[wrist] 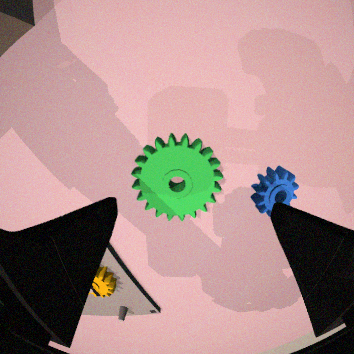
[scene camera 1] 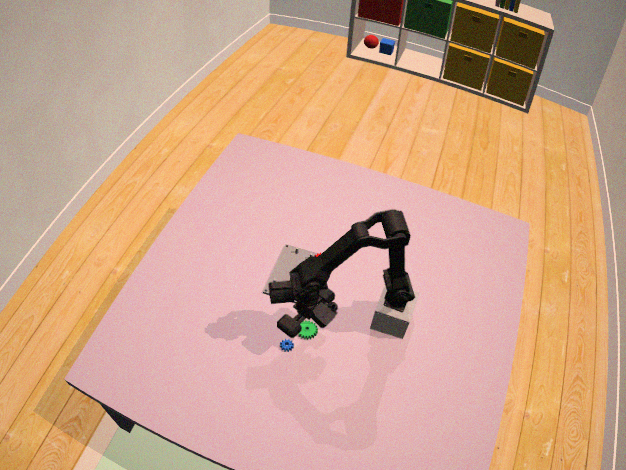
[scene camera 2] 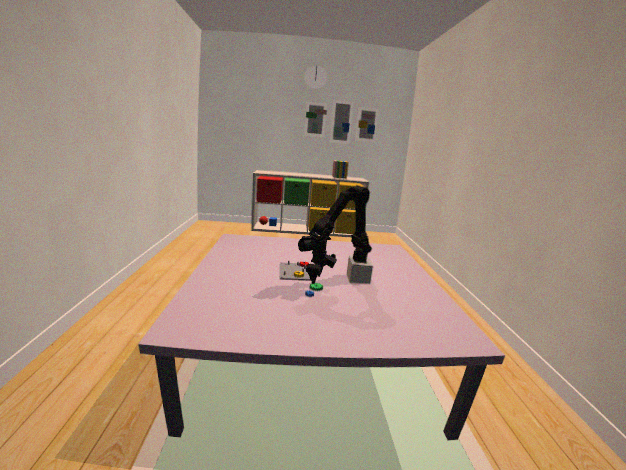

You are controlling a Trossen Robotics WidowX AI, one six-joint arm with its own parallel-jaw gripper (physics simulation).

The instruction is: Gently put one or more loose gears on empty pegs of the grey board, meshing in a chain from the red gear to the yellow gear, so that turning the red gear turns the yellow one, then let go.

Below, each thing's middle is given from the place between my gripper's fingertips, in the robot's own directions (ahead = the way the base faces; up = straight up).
My hand is 10 mm to the left of the green gear (wrist: 175, 158) and 40 mm above it. The rest, counted from my hand: grey board (scene camera 1: 288, 260) 100 mm ahead, 190 mm to the right, 40 mm below; blue gear (wrist: 277, 185) 30 mm ahead, 70 mm to the left, 40 mm below.
